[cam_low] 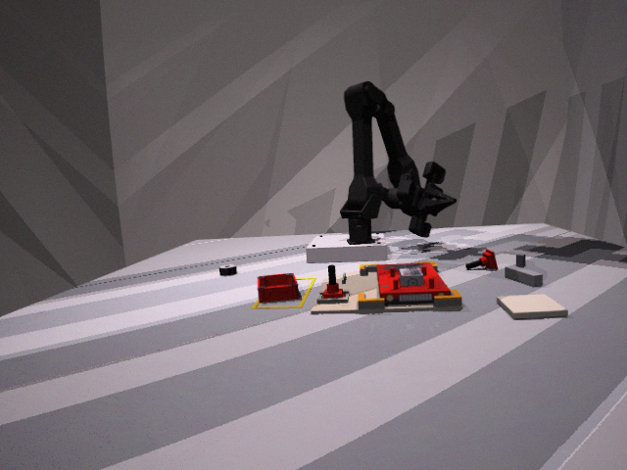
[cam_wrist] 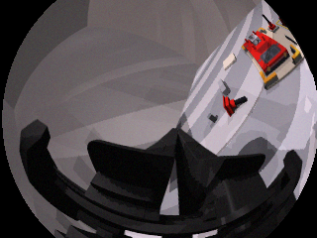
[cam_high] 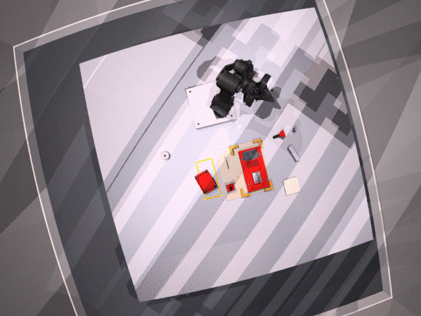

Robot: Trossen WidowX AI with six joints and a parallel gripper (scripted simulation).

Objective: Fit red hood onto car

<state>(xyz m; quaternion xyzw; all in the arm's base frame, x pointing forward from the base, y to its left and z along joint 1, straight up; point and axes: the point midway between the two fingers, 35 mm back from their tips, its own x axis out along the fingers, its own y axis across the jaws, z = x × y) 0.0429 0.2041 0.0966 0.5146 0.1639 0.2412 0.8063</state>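
Right now the red hood is 21 cm ahead of my gripper tip, 42 cm to the right of it and 12 cm below it. The rest, counted from my gripper tip: tan tile: 40 cm ahead, 4 cm to the right, 13 cm below.
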